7 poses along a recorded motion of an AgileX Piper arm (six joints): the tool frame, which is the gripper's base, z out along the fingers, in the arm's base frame.
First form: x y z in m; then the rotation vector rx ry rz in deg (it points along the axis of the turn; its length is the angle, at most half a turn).
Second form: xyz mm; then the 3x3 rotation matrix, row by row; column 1 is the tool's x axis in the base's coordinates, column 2 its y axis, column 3 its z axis. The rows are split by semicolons. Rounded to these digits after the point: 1 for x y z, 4 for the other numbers.
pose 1, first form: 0.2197 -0.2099 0.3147 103.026 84.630 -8.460
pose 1, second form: 219.7 -209.9 314.7; 0.3152 0.8712 0.3763; 0.7795 -0.0116 -0.6263; -0.5413 0.4907 -0.6828
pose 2, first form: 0.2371 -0.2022 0.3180 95.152 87.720 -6.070
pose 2, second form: 237.1 -202.2 318.0; 0.2460 0.8501 0.4657; 0.7778 0.1135 -0.6181; -0.5783 0.5143 -0.6333
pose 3, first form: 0.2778 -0.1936 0.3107 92.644 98.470 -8.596
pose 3, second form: 277.8 -193.6 310.7; 0.0881 0.8959 0.4354; 0.8069 0.1920 -0.5585; -0.5840 0.4005 -0.7060
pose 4, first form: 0.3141 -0.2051 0.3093 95.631 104.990 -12.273
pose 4, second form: 314.1 -205.1 309.3; 0.0136 0.9388 0.3443; 0.8340 0.1793 -0.5218; -0.5515 0.2942 -0.7805
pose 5, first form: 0.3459 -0.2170 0.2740 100.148 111.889 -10.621
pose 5, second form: 345.9 -217.0 274.0; -0.0427 0.9597 0.2778; 0.8903 0.1628 -0.4253; -0.4534 0.2291 -0.8614
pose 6, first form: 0.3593 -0.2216 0.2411 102.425 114.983 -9.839
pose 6, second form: 359.3 -221.6 241.1; -0.0634 0.9680 0.2427; 0.9127 0.1546 -0.3782; -0.4036 0.1975 -0.8934
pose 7, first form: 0.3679 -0.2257 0.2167 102.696 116.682 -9.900
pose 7, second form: 367.9 -225.7 216.7; -0.0807 0.9704 0.2275; 0.9182 0.1611 -0.3618; -0.3878 0.1797 -0.9041
